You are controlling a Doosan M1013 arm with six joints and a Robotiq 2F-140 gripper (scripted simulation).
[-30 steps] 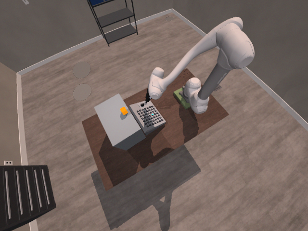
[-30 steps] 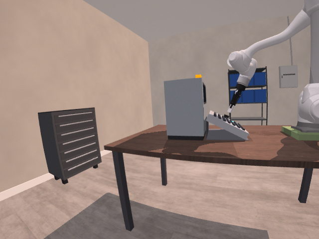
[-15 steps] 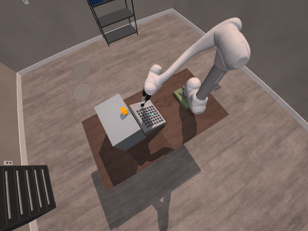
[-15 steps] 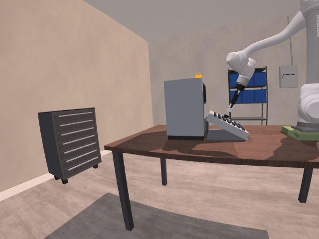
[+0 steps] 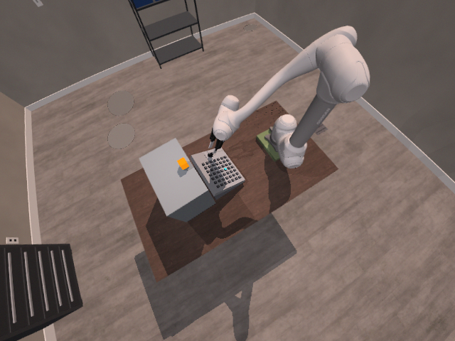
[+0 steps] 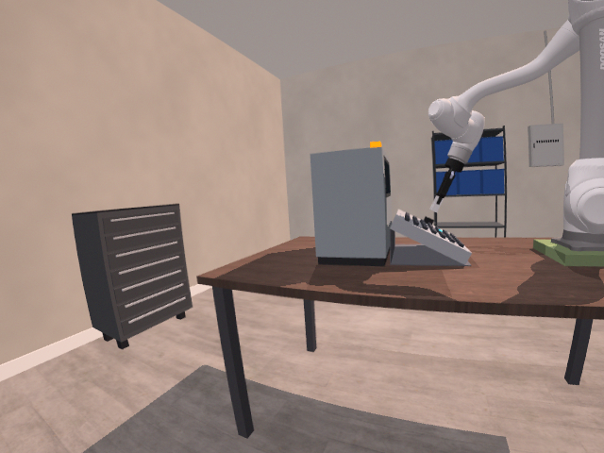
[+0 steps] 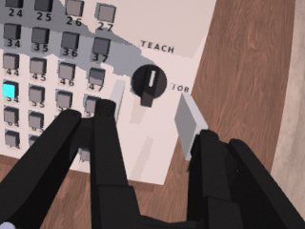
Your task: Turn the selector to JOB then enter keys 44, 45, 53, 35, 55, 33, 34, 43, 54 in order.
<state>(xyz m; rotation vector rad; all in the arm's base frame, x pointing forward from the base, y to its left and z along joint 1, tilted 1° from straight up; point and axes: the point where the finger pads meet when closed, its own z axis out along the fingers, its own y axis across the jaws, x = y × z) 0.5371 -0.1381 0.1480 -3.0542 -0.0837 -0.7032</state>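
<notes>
My hand is 70 mm above the black selector knob and 40 mm short of it. Round my hand: key 44: 160 mm to the left, 80 mm below, 30 mm ahead; sloped keypad: 120 mm below, 110 mm to the left, 50 mm ahead.
</notes>
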